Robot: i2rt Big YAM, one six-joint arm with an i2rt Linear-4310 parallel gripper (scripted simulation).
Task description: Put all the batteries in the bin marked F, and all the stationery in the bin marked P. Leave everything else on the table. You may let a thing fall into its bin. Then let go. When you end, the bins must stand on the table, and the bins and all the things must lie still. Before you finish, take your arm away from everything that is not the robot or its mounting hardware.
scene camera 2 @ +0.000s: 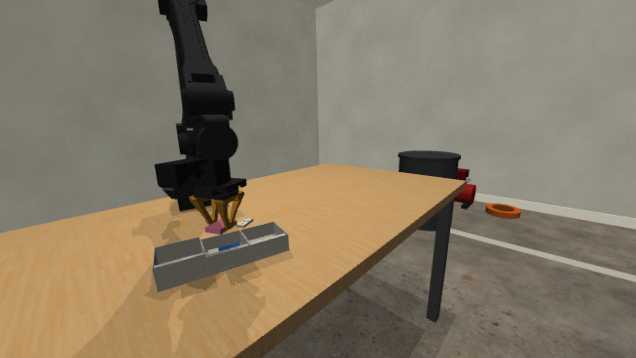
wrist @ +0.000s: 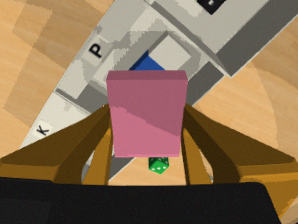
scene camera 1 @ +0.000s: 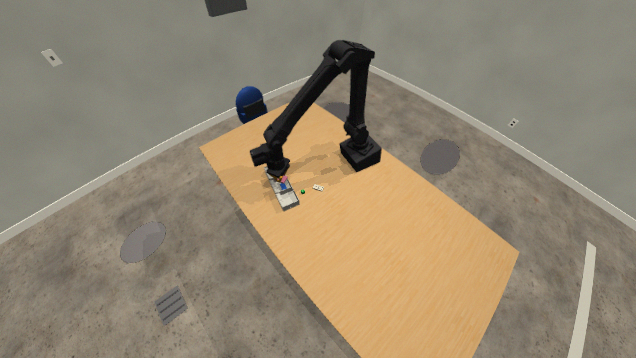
Note:
In view: my gripper [scene camera 2: 221, 227], a pink eraser [wrist: 146, 106] and a grey three-compartment bin tray [scene camera 2: 258, 242].
The grey three-compartment bin tray shows as well in the wrist view [wrist: 226, 42]. My gripper also shows in the wrist view [wrist: 146, 112].

